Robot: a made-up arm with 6 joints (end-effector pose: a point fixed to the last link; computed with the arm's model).
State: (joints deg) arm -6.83 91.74 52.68 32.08 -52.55 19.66
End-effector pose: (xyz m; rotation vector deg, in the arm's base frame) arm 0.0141 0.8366 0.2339 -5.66 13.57 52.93
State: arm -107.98 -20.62 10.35 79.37 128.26 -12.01
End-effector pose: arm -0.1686 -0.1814 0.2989 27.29 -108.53 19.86
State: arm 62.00 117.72 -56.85 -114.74 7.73 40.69
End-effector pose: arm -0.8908 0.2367 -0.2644 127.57 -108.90 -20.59
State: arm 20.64 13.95 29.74 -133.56 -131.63 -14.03
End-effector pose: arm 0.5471 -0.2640 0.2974 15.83 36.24 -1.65
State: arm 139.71 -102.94 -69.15 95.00 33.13 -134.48
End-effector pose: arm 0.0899 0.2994 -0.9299 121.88 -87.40 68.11
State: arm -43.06 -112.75 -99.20 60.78 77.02 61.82
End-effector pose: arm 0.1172 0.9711 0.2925 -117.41 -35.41 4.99
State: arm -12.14 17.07 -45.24 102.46 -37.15 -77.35
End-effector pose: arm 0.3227 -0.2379 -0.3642 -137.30 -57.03 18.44
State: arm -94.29 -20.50 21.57 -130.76 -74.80 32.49
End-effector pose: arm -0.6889 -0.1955 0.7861 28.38 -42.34 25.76
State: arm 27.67 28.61 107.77 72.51 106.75 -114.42
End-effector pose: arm -0.2294 0.1301 0.4503 7.34 28.39 -35.74
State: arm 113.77 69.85 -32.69 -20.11 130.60 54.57
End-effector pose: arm -0.3444 -0.0246 -0.1875 141.36 -57.12 -46.31
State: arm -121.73 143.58 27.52 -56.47 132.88 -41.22
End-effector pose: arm 0.2187 0.5712 0.4128 40.05 165.93 13.10
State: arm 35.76 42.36 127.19 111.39 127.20 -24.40
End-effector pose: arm -0.2102 -0.0356 -0.2128 44.12 137.75 10.59
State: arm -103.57 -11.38 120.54 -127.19 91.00 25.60
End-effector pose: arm 0.2461 -0.2930 0.2192 -138.52 31.75 -14.67
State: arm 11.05 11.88 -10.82 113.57 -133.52 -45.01
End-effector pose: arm -0.0349 -0.4215 -0.2188 116.55 -27.54 -50.23
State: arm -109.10 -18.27 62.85 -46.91 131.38 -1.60
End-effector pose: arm -0.0011 0.0136 0.3495 162.04 -29.19 66.14
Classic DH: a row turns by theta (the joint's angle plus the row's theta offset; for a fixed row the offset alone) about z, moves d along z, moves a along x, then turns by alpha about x. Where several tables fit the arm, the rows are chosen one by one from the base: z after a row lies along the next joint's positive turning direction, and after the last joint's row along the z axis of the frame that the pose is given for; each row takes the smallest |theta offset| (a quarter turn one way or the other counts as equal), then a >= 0, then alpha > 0; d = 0 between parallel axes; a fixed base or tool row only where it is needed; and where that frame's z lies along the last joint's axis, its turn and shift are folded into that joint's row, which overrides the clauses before.
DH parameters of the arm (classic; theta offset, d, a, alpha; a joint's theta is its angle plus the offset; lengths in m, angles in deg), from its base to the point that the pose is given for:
base (fixed): 0 0.1663 0 -90
joint 1: 90 0.3808 0.0048 90
joint 2: 0 0.0803 0.0166 -90
joint 3: 0 -0.4779 -0.0514 -90
joint 4: -79.94 0 0.3691 180
joint 5: -79.94 0.2082 0.1164 -90
joint 6: 90 0.1414 0.0217 -90
tool (fixed): 180 0.3797 0 0

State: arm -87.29 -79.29 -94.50 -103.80 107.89 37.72
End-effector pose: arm -0.5831 0.6691 0.0638 -11.39 60.15 102.85
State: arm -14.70 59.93 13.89 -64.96 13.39 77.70
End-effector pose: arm 0.7402 -0.0080 0.3218 102.92 44.94 102.94
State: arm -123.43 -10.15 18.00 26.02 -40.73 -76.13
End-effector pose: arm 0.2927 0.1704 0.1506 -106.33 -141.03 -32.03
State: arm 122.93 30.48 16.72 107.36 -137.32 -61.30
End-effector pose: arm -0.3711 -0.1957 0.5231 -21.35 38.74 -151.19
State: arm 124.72 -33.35 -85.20 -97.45 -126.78 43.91
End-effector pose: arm 0.6568 0.4327 0.1744 -34.77 70.33 33.52
